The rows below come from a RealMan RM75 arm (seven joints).
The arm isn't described. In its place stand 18 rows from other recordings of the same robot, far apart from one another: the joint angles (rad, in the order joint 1, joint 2, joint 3, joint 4, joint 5, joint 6, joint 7), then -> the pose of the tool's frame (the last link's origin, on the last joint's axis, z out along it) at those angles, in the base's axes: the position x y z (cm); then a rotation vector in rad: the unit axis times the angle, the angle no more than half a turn.
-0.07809, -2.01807, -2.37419, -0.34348, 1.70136, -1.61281, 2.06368 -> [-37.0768 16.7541 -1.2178 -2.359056 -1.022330 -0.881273]
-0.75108, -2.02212, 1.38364, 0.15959, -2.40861, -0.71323, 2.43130 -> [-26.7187 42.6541 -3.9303 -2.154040 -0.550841 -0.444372]
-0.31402, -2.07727, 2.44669, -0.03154, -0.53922, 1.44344, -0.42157 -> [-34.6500 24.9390 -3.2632 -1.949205 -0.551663 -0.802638]
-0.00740, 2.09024, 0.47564, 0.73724, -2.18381, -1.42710, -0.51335 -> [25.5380 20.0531 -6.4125 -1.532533 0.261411 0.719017]
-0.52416, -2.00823, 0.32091, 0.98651, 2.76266, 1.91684, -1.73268 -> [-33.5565 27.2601 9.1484 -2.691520 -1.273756 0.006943]
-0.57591, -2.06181, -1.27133, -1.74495, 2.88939, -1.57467, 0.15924 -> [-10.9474 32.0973 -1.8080 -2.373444 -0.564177 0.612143]
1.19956, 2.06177, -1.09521, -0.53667, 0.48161, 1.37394, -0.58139 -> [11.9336 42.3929 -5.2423 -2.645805 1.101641 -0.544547]
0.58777, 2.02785, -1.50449, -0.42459, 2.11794, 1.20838, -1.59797 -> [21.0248 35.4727 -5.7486 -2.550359 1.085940 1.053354]
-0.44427, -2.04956, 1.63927, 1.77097, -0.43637, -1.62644, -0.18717 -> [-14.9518 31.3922 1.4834 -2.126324 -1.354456 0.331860]
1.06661, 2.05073, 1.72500, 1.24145, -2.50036, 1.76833, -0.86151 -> [3.8308 37.3186 -0.9865 -2.946564 0.063699 -0.696940]
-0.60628, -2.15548, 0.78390, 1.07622, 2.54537, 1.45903, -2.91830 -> [-25.0640 36.5700 1.9455 -1.922481 -2.015135 -0.198654]
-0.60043, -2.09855, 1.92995, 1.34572, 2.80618, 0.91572, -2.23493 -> [-11.7967 36.6759 -8.6036 -2.505366 0.400065 0.521182]
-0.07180, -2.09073, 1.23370, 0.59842, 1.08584, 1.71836, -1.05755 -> [-27.7859 21.4323 -0.2538 -2.311286 -0.548379 -1.370087]
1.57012, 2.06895, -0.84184, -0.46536, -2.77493, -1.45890, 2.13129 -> [-2.0507 43.1057 -5.1101 -2.978660 0.245897 -0.518969]
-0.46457, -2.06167, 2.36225, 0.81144, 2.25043, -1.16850, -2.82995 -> [-14.2492 35.0371 -3.1454 -1.578625 -0.150820 -1.093235]
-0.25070, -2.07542, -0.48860, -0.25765, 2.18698, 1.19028, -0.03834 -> [-34.1347 25.5602 -6.1747 -1.808920 -0.539298 -0.598196]
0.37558, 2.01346, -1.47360, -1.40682, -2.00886, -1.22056, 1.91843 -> [16.4962 34.1608 -0.0080 -2.777923 0.228479 0.155406]
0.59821, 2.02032, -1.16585, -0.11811, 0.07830, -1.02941, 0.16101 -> [33.6561 39.7907 7.6145 -1.293494 0.538249 0.657309]
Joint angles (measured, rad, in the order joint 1, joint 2, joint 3, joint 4, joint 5, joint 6, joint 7), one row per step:
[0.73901 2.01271 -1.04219 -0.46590 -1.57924 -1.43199 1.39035]
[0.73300 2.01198 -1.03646 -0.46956 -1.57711 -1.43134 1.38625]
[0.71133 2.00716 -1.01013 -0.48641 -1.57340 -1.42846 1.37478]
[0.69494 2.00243 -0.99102 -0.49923 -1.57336 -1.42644 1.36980]
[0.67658 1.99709 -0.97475 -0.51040 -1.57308 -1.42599 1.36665]
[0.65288 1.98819 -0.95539 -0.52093 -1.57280 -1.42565 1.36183]
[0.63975 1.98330 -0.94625 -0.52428 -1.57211 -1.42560 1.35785]
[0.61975 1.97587 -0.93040 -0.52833 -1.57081 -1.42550 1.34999]
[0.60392 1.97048 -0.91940 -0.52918 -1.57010 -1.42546 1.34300]
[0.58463 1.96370 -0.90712 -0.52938 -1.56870 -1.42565 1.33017]
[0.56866 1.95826 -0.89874 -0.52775 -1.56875 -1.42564 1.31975]
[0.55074 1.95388 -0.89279 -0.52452 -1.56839 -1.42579 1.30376]
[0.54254 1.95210 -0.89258 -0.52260 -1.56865 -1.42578 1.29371]
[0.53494 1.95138 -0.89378 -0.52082 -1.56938 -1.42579 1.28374]
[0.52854 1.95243 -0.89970 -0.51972 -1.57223 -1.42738 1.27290]
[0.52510 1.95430 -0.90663 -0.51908 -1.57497 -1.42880 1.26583]
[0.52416 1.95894 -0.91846 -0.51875 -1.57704 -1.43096 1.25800]
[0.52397 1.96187 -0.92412 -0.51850 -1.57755 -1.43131 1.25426]
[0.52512 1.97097 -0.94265 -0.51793 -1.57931 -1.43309 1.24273]
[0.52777 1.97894 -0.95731 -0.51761 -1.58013 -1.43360 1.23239]
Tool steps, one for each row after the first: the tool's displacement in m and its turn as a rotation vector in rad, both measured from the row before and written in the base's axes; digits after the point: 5 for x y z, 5 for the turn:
[0.00171 0.00019 0.00180 0.01013 0.00308 -0.00308]
[0.00665 0.00162 0.00847 0.04123 0.00856 -0.01311]
[0.00564 0.00092 0.00663 0.02830 0.00292 -0.01204]
[0.00667 -0.00018 0.00632 0.02389 0.00190 -0.01458]
[0.00960 -0.00082 0.00822 0.02884 -0.00029 -0.02032]
[0.00559 -0.00098 0.00400 0.01416 -0.00072 -0.01142]
[0.00871 -0.00166 0.00630 0.02345 -0.00075 -0.01762]
[0.00711 -0.00194 0.00418 0.01592 -0.00131 -0.01444]
[0.00869 -0.00273 0.00494 0.02051 -0.00391 -0.01447]
[0.00743 -0.00282 0.00334 0.01372 -0.00474 -0.01281]
[0.00798 -0.00391 0.00230 0.01313 -0.00704 -0.01090]
[0.00360 -0.00210 0.00043 0.00472 -0.00591 -0.00245]
[0.00314 -0.00220 -0.00026 0.00274 -0.00609 -0.00124]
[0.00213 -0.00265 -0.00188 -0.00334 -0.00846 0.00403]
[0.00081 -0.00198 -0.00229 -0.00597 -0.00641 0.00491]
[-0.00094 -0.00198 -0.00409 -0.01078 -0.00581 0.01058]
[-0.00064 -0.00087 -0.00220 -0.00488 -0.00202 0.00481]
[-0.00273 -0.00246 -0.00693 -0.01628 -0.00639 0.01778]
[-0.00292 -0.00152 -0.00566 -0.01168 -0.00479 0.01640]

